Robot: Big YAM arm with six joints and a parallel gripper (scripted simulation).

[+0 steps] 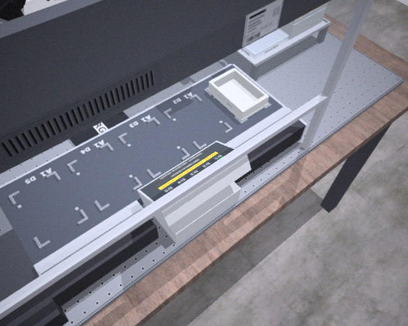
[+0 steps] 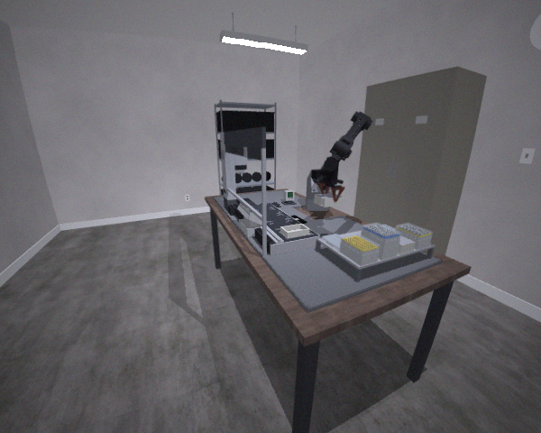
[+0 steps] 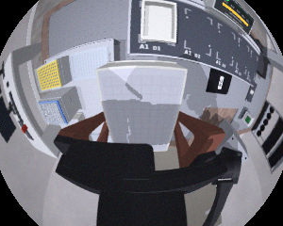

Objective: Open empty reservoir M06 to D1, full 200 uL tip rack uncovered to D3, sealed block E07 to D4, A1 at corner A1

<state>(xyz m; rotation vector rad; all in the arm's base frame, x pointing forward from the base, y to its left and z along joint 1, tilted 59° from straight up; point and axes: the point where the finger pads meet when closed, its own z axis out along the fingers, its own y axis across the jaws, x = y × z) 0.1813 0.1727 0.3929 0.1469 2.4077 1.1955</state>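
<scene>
The sealed deep-well block lies 1 cm below my hand. Round my hand: clear flat plate: 16 cm below, 15 cm to the left, 4 cm ahead; then white one-well reservoir: 17 cm below, 17 cm ahead, 2 cm to the right; then shelf: 21 cm to the left, 17 cm below, 13 cm behind.
</scene>
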